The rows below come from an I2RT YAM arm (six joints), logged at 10 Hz.
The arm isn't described. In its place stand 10 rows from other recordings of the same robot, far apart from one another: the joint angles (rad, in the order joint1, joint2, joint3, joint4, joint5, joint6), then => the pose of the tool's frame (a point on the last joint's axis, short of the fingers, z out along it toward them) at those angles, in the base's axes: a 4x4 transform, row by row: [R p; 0 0 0 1], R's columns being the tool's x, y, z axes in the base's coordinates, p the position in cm.
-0.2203 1.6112 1.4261 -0.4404 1.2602 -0.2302 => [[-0.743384 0.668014 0.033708 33.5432], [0.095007 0.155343 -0.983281 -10.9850], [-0.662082 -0.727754 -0.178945 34.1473], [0 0 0 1]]
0.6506 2.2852 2.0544 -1.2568 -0.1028 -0.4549 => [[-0.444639 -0.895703 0.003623 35.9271], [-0.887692 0.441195 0.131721 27.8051], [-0.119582 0.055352 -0.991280 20.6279], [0 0 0 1]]
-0.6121 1.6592 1.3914 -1.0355 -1.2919 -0.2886 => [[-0.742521 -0.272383 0.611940 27.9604], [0.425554 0.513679 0.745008 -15.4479], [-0.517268 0.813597 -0.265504 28.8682], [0 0 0 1]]
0.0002 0.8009 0.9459 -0.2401 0.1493 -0.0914 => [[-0.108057 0.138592 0.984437 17.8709], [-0.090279 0.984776 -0.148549 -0.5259], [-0.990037 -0.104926 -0.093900 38.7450], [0 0 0 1]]
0.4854 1.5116 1.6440 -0.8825 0.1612 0.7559 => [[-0.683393 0.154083 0.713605 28.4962], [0.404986 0.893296 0.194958 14.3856], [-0.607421 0.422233 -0.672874 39.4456], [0 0 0 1]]
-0.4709 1.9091 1.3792 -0.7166 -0.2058 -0.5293 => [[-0.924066 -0.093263 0.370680 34.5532], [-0.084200 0.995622 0.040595 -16.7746], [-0.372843 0.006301 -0.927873 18.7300], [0 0 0 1]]
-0.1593 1.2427 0.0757 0.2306 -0.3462 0.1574 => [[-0.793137 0.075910 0.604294 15.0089], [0.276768 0.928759 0.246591 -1.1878], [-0.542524 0.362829 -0.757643 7.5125], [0 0 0 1]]
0.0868 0.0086 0.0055 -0.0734 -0.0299 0.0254 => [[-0.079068 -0.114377 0.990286 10.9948], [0.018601 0.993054 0.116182 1.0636], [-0.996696 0.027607 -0.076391 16.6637], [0 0 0 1]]
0.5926 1.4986 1.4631 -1.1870 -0.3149 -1.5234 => [[0.581103 -0.808124 0.096196 23.0031], [-0.753717 -0.489824 0.438159 16.8179], [-0.306968 -0.327121 -0.893735 32.6707], [0 0 0 1]]
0.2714 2.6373 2.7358 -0.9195 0.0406 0.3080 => [[-0.744986 -0.016125 0.666885 54.3472], [0.107108 0.983846 0.143440 14.9730], [-0.658425 0.178290 -0.731225 24.4679], [0 0 0 1]]
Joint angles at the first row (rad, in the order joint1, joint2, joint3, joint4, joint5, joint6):
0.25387, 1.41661, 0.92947, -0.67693, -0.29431, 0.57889
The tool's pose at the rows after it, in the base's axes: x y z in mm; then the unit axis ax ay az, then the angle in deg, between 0 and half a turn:
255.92 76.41 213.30 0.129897 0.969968 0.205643 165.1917
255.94 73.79 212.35 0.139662 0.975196 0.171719 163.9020
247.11 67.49 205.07 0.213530 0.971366 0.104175 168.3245
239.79 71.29 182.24 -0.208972 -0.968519 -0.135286 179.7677
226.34 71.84 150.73 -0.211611 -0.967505 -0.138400 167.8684
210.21 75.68 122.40 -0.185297 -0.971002 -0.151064 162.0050
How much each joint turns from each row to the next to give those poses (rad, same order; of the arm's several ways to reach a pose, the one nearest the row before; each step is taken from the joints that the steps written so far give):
-0.00001, 0.00000, 0.00001, 0.00037, 0.01869, -0.00154
0.00002, -0.00001, -0.00004, -0.00875, 0.07363, 0.00193
0.00000, 0.01106, -0.00035, -0.10990, 0.11025, 0.12017
0.00077, 0.06754, -0.02516, -0.06332, -0.15183, -0.00496
0.00228, 0.08353, -0.05878, -0.04461, -0.09919, -0.01831
0.02516, 0.05227, -0.08733, 0.05223, -0.06675, -0.04886

